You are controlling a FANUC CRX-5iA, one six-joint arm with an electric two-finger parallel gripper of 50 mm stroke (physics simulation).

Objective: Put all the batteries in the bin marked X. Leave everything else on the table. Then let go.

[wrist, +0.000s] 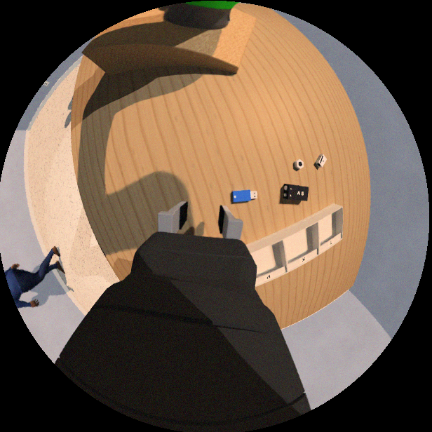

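A black block battery with two round terminals at its left end and white lettering lies on the table, right of the middle in the wrist view. The bin marked X is the middle visible compartment of a pale tray at the lower right; nothing shows on the visible part of its floor. My gripper is open, left of the battery and the tray, with bare wood and shadow between its fingers. The black gripper body hides the table below the fingers and perhaps the tray's left end.
A blue USB stick lies between my gripper and the battery. A hex nut and a small pale metal piece lie above the battery. A wooden bin stands at the upper left, with a dark green-topped object over it.
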